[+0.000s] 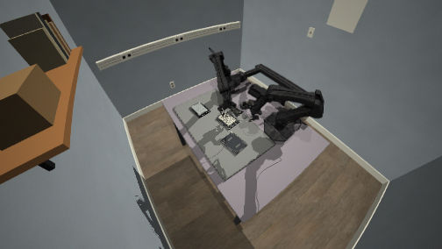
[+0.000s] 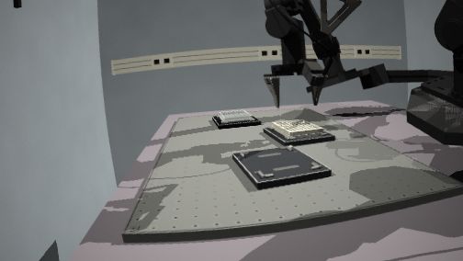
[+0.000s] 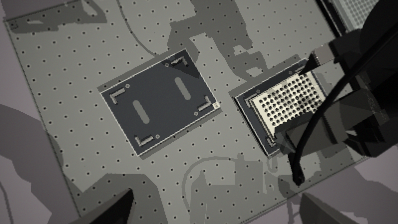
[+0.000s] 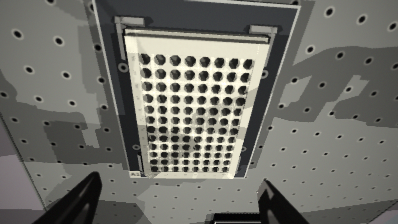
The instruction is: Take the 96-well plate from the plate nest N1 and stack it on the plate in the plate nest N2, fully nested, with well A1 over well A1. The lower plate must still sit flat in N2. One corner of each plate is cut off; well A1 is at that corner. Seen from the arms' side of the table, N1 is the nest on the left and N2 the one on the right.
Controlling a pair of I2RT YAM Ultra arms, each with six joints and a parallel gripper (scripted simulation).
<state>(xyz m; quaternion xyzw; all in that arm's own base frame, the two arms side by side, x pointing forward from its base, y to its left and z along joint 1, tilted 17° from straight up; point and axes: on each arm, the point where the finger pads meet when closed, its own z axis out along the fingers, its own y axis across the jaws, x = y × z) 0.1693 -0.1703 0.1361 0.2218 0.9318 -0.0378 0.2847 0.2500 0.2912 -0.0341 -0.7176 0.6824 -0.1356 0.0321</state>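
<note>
My right gripper is now 60 mm above the white 96-well plate and 10 mm to the right of it.
</note>
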